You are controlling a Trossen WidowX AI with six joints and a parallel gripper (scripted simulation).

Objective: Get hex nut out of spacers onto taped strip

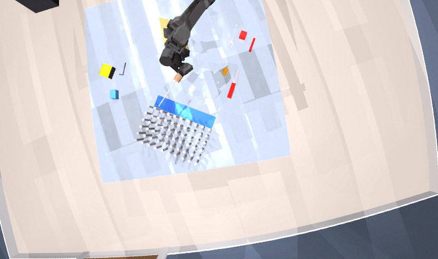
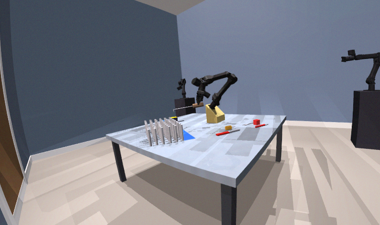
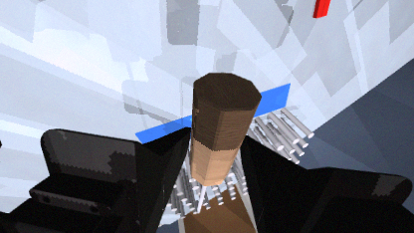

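Now: the blue taped strip 200 mm below my gripper tip, 180 mm ahead of it and 40 mm to the right of it. From my gripper tip the other things lie so: wooden-handled tool (80 mm ahead, 70 mm to the right, 10 mm below); then orange stub tool (260 mm to the left, 180 mm below, 50 mm behind); then grey fork tool (350 mm to the left, 290 mm behind, 190 mm below).
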